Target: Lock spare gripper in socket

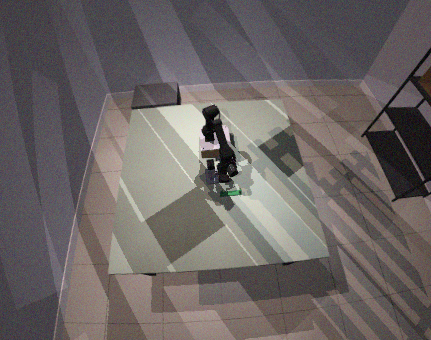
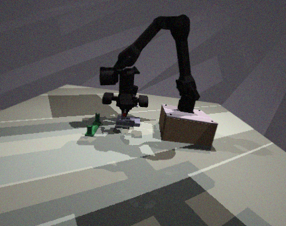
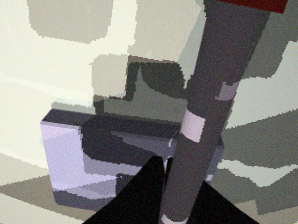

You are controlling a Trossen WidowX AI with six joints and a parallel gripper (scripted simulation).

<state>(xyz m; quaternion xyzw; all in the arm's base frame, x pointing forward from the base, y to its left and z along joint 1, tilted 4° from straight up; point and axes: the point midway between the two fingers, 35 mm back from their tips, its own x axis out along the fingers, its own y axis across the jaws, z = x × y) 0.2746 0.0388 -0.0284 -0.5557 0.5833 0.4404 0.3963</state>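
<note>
The socket is 10 mm behind my gripper tip and 50 mm to the right of it. From my gripper tip the other things lie so: green cradle (120 mm ahead, 60 mm to the left, 20 mm below); then spare gripper (10 mm behind, 50 mm to the right, 80 mm above).
</note>
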